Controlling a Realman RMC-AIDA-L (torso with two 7-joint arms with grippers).
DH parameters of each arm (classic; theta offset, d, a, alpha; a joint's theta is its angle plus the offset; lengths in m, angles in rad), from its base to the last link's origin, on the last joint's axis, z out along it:
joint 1: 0 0.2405 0 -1.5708
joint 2: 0 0 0 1.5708
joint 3: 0 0.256 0 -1.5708
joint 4: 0 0 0 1.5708
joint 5: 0 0.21 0 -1.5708
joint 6: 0 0 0 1.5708
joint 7: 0 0.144 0 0
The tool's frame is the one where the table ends.
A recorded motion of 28 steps. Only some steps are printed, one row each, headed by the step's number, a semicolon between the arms.
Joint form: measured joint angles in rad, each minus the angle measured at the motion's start. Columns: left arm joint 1, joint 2, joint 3, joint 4, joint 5, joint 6, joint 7; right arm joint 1, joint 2, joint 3, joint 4, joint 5, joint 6, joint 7.
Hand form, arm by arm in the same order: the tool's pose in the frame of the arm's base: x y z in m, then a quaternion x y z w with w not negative. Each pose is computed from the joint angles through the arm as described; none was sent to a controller.
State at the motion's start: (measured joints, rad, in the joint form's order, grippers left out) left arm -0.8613 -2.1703 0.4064 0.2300 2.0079 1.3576 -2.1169; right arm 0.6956 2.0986 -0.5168 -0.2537 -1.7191 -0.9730 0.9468
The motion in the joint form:
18: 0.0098 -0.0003 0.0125 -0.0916 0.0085 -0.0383 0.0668; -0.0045 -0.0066 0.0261 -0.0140 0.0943 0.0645 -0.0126
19: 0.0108 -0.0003 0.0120 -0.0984 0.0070 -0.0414 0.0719; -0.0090 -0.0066 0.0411 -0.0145 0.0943 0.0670 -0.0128
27: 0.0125 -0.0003 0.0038 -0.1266 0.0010 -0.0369 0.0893; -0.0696 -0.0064 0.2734 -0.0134 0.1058 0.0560 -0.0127
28: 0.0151 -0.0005 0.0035 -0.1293 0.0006 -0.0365 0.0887; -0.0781 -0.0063 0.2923 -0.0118 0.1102 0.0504 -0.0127
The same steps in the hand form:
18: -0.1698 0.3525 -0.1077 0.71274 0.60621 0.34533 0.07258; 0.2831 0.4086 -0.0216 -0.82837 0.28043 0.24773 0.41688
19: -0.1702 0.3516 -0.1089 0.71194 0.60708 0.34546 0.07250; 0.2861 0.4080 -0.0197 -0.82332 0.28616 0.24910 0.42215
27: -0.1691 0.3471 -0.1123 0.70745 0.60864 0.35014 0.08045; 0.3249 0.3937 0.0077 -0.73954 0.36112 0.29073 0.48800
28: -0.1698 0.3461 -0.1128 0.70572 0.61043 0.35032 0.08132; 0.3289 0.3909 0.0098 -0.73085 0.36780 0.29580 0.49304

